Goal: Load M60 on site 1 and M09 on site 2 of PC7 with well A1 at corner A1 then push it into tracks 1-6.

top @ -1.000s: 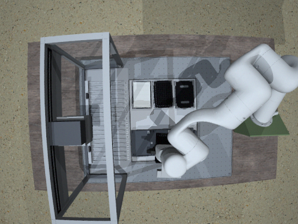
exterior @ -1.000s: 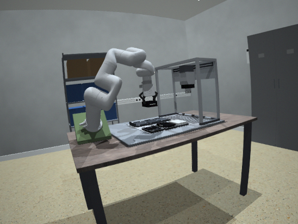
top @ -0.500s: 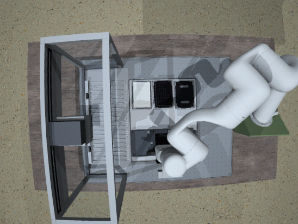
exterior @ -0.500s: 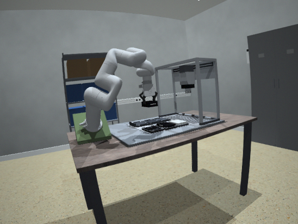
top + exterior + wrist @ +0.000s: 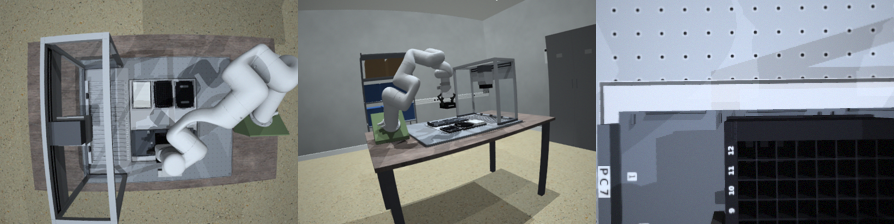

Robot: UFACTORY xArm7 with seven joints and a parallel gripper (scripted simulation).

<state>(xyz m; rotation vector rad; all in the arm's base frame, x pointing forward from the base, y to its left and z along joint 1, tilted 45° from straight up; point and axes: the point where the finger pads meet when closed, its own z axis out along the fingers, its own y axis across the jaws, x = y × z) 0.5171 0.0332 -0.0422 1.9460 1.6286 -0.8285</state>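
Right now the dark plate carrier PC7 is 1 cm behind my hand and 14 cm below it. The rest, counted from my hand: pale 384-well plate M60: 7 cm ahead, 25 cm to the right, 14 cm below; black deep-well block M09: 1 cm below; nest S3: 7 cm ahead, 25 cm to the right, 15 cm below.
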